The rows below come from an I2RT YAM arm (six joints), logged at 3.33 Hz.
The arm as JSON. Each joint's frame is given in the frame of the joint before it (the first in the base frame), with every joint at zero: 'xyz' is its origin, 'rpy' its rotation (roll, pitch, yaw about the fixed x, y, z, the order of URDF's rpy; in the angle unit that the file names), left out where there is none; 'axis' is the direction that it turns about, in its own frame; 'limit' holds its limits. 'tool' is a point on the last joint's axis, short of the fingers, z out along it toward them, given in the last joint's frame.
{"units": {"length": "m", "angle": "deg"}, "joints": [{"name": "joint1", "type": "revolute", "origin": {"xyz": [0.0, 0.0, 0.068], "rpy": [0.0, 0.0, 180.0]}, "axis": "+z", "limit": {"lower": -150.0, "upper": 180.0}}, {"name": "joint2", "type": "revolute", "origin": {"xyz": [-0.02, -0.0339, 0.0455], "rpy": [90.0, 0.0, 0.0]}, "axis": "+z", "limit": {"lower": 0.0, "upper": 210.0}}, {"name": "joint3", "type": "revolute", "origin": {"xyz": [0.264, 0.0, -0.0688], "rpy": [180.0, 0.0, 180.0]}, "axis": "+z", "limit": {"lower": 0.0, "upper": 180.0}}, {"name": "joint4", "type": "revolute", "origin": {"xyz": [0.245, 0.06, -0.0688], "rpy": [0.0, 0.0, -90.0]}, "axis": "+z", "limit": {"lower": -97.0, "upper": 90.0}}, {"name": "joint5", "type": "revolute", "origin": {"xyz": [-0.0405, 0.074, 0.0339], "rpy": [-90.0, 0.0, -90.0]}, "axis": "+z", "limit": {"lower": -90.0, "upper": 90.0}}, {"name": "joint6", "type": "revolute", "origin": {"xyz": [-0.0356, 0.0, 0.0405], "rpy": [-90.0, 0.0, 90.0]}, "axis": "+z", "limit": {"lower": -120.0, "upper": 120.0}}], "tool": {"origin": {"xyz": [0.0, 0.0, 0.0], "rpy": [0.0, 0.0, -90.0]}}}
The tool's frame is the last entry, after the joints.
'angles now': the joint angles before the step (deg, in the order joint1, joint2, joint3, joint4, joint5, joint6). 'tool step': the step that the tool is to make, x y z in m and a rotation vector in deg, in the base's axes. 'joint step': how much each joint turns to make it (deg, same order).
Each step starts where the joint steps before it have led.
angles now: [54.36 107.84 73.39 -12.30 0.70 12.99]
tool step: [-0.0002 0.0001 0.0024 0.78 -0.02 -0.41]
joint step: [0.03 -0.31 -0.03 0.36 -0.01 0.62]
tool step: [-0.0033 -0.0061 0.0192 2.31 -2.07 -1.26]
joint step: [-0.02 -3.33 -0.72 0.47 1.12 0.63]
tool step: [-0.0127 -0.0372 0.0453 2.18 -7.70 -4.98]
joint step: [-1.18 -11.49 -4.94 -0.12 6.07 -1.35]
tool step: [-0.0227 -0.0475 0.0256 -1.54 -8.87 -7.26]
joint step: [-0.78 -12.80 -7.96 -0.02 9.85 -3.05]
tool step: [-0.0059 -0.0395 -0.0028 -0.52 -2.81 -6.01]
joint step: [-3.54 -7.81 -7.17 1.05 3.40 -0.93]
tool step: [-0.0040 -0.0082 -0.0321 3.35 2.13 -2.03]
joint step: [-0.58 -0.80 -7.75 6.53 -0.67 4.30]
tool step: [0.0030 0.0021 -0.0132 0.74 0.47 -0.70]
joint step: [-0.17 1.77 -1.87 3.50 0.03 1.06]
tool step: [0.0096 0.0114 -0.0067 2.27 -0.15 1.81]
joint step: [-0.19 3.92 0.60 5.03 -2.43 0.24]
